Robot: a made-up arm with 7 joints. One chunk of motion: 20 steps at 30 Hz.
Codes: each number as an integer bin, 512 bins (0 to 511) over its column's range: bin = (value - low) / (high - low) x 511, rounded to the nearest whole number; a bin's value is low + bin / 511 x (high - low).
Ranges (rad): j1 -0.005..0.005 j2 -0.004..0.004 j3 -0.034..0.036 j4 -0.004..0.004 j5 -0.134..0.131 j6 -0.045..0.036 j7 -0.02..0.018
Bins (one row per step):
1: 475 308 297 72 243 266 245
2: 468 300 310 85 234 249 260
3: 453 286 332 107 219 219 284
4: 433 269 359 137 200 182 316
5: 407 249 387 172 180 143 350
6: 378 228 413 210 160 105 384
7: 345 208 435 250 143 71 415
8: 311 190 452 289 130 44 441
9: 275 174 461 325 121 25 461
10: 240 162 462 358 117 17 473
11: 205 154 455 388 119 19 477
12: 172 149 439 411 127 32 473
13: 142 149 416 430 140 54 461
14: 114 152 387 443 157 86 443
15: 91 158 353 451 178 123 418
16: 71 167 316 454 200 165 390
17: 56 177 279 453 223 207 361
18: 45 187 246 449 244 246 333
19: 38 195 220 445 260 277 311
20: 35 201 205 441 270 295 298
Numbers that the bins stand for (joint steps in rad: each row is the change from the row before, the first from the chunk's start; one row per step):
1: 0.00430 0.00082 0.00668 -0.00287 -0.00798 -0.00284 -0.00178
2: 0.00416 0.00070 0.00847 -0.00267 -0.01265 -0.00553 -0.00067
3: 0.00386 0.00048 0.01148 -0.00232 -0.02043 -0.01029 0.00112
4: 0.00347 0.00021 0.01518 -0.00186 -0.03028 -0.01615 0.00350
5: 0.00296 -0.00010 0.01901 -0.00131 -0.04065 -0.02233 0.00603
6: 0.00240 -0.00043 0.02258 -0.00071 -0.05103 -0.02836 0.00856
7: 0.00175 -0.00074 0.02559 -0.00009 -0.05984 -0.03375 0.01086
8: 0.00109 -0.00103 0.02792 0.00052 -0.06658 -0.03803 0.01279
9: 0.00038 -0.00128 0.02915 0.00109 -0.07125 -0.04104 0.01428
10: -0.00030 -0.00146 0.02929 0.00160 -0.07332 -0.04231 0.01517
11: -0.00099 -0.00159 0.02833 0.00207 -0.07229 -0.04199 0.01547
12: -0.00163 -0.00167 0.02614 0.00243 -0.06814 -0.03993 0.01517
13: -0.00222 -0.00167 0.02299 0.00273 -0.06140 -0.03644 0.01428
14: -0.00277 -0.00162 0.01901 0.00294 -0.05258 -0.03137 0.01294
15: -0.00322 -0.00153 0.01436 0.00306 -0.04169 -0.02550 0.01108
16: -0.00361 -0.00139 0.00929 0.00311 -0.03028 -0.01885 0.00900
17: -0.00390 -0.00123 0.00422 0.00309 -0.01835 -0.01219 0.00685
18: -0.00412 -0.00107 -0.00030 0.00303 -0.00746 -0.00601 0.00476
19: -0.00426 -0.00095 -0.00386 0.00297 0.00083 -0.00109 0.00313
20: -0.00432 -0.00085 -0.00592 0.00290 0.00602 0.00176 0.00216

